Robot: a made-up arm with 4 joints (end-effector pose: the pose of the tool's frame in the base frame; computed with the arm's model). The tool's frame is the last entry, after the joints.
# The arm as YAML. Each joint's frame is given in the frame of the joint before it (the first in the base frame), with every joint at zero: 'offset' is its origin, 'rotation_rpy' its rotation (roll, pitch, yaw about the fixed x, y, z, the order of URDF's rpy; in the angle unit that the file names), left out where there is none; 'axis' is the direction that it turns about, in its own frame. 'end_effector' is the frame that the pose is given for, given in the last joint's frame.
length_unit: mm
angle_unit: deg
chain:
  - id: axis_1
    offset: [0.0, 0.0, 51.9]
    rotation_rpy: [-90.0, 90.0, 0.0]
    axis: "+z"
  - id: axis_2
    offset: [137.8, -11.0, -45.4]
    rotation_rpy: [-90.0, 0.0, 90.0]
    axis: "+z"
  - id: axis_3
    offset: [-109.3, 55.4, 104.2]
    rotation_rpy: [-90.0, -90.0, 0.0]
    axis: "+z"
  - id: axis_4
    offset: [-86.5, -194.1, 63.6]
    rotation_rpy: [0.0, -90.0, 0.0]
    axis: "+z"
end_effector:
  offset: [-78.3, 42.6, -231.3]
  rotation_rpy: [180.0, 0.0, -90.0]
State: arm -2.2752 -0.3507 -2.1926 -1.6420
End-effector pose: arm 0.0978 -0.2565 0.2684 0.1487 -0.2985 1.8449
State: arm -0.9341 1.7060 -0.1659 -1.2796
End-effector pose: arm -0.0053 0.2095 0.1987 -1.3640 0.1100 2.5903
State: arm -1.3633 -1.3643 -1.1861 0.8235
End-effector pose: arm 0.1907 -0.3726 0.0570 1.3259 0.4077 -1.0925
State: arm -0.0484 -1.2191 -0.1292 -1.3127
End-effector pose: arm -0.0444 -0.3139 0.1460 0.1210 -0.0095 0.0964
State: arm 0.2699 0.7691 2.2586 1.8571
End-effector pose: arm -0.0232 -0.2434 0.1535 2.1229 -0.4546 -0.8546
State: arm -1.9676 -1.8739 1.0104 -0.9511
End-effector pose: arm -0.0819 -0.0539 -0.0963 0.1530 -1.7819 -1.5742
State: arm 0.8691 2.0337 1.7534 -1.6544
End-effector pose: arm 0.1640 -0.0194 -0.0527 1.1156 -2.1624 1.4210
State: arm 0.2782 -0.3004 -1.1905 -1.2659
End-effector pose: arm 0.2104 -0.2593 -0.0902 1.0026 1.1156 0.7340
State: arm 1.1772 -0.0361 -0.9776 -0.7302
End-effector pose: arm 0.0739 -0.1449 -0.2407 0.7737 2.0365 0.3768
